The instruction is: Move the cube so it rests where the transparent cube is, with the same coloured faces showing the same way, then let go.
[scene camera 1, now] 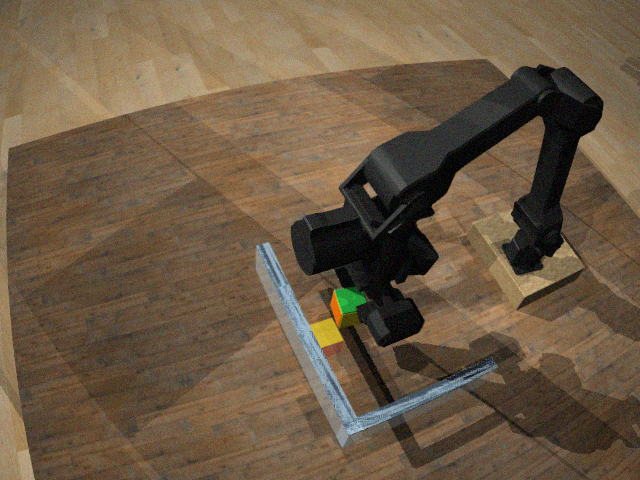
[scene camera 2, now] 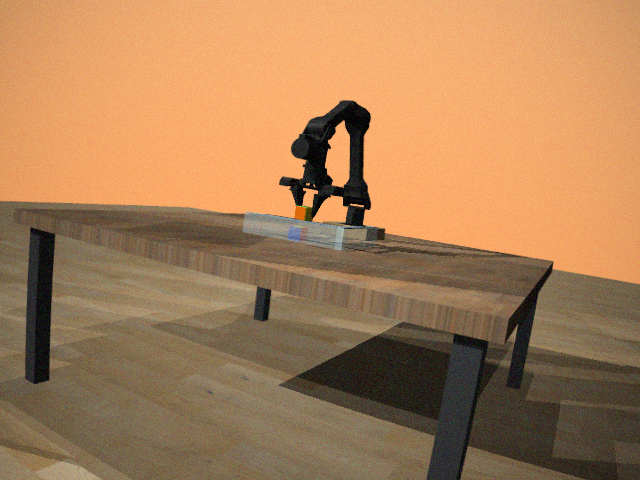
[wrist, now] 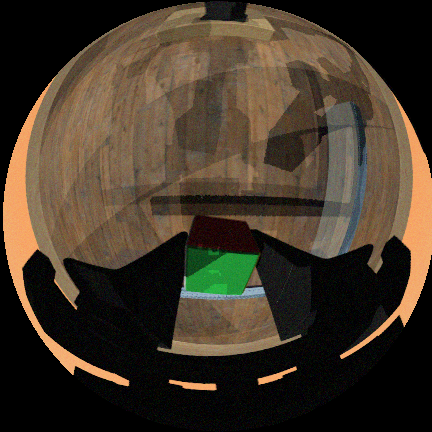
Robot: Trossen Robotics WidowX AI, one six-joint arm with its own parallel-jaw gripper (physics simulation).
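Seen in the pictures: gripper, between the fingertips: [scene camera 1: 356, 307] [scene camera 2: 305, 216] [wrist: 218, 236]; arm's base, origin of its link: [scene camera 1: 522, 257] [scene camera 2: 354, 225].
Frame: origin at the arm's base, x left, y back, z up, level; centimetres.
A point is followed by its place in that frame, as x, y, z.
Observation:
The cube [scene camera 1: 347, 300] @(4.9, -34.6, 5.5) [scene camera 2: 302, 212] @(5.7, -36.0, 3.8) [wrist: 220, 267] @(4.9, -33.3, 5.5) is held off the table, green face up. Its orange and yellow sides show in scene view 1, and a dark red side in the wrist view. The gripper [scene camera 1: 356, 298] @(4.7, -32.9, 2.8) [scene camera 2: 307, 211] @(4.7, -32.9, 2.8) [wrist: 221, 245] @(4.7, -32.9, 2.8) is shut on the cube, one finger on each side, pointing down. The transparent cube [scene camera 1: 326, 333] [scene camera 2: 295, 233] is on the table beside the long wall, yellow face up, with a reddish side in scene view 1 and a blue side in scene view 2. The held cube is above it in scene view 2. It does not show in the wrist view.
A low, pale blue see-through wall forms an L: the long part [scene camera 1: 289, 302] @(1.6, -41.4, 1.8) [scene camera 2: 266, 226] @(-1.1, -42.8, -1.3) runs close beside the transparent cube, and the short part [scene camera 1: 429, 391] @(19.3, -26.7, 1.9) [wrist: 342, 175] @(18.3, -25.3, -1.0) extends toward the arm's side. The arm's wooden base block [scene camera 1: 506, 289] @(3.8, -4.2, -3.1) [wrist: 200, 31] stands on the table [scene camera 1: 129, 232] @(-20.3, -64.5, -4.2) [scene camera 2: 413, 279] @(53.5, -57.7, -4.2).

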